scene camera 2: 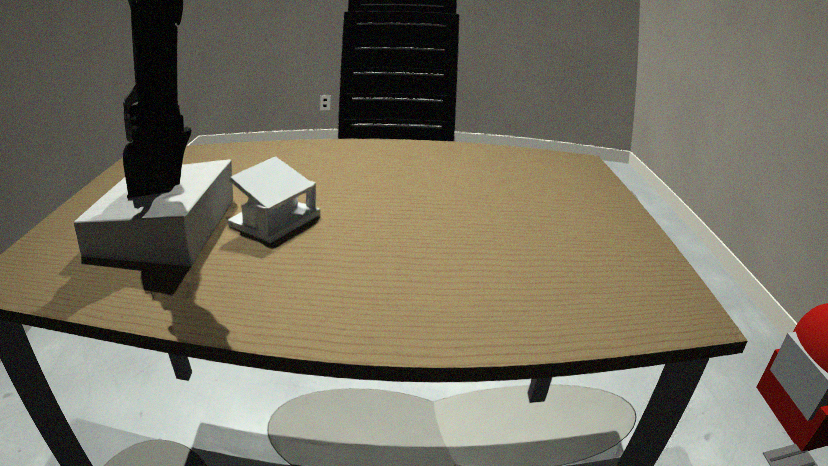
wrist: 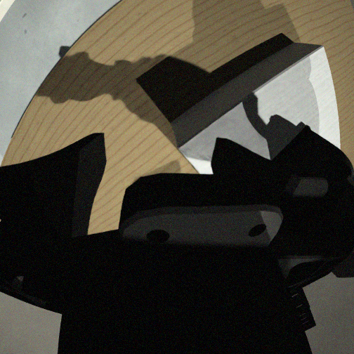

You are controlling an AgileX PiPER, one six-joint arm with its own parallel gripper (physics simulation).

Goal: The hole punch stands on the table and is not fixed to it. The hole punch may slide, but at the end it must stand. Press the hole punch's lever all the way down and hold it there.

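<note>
The hole punch [scene camera 2: 259, 218] is a small white device that stands upright on the table [scene camera 2: 463, 260] [wrist: 125, 105], left of its middle in the scene view. Its lever [scene camera 2: 273, 181] is a broad white plate, raised and sloping over the base, with an open gap beneath it. I cannot make out the hole punch in the wrist view. My gripper [wrist: 159, 148] shows in the wrist view with its two dark fingers wide apart, open, and table seen between them. In the scene view the gripper does not show; the arm runs up out of the picture.
A large white box [scene camera 2: 133, 240] [wrist: 295, 85] stands just left of the hole punch, with the lower part of the black arm [scene camera 2: 155, 115] on it. A black slatted unit [scene camera 2: 399, 60] stands behind the table. A red object [scene camera 2: 773, 379] stands beyond the table's right front corner.
</note>
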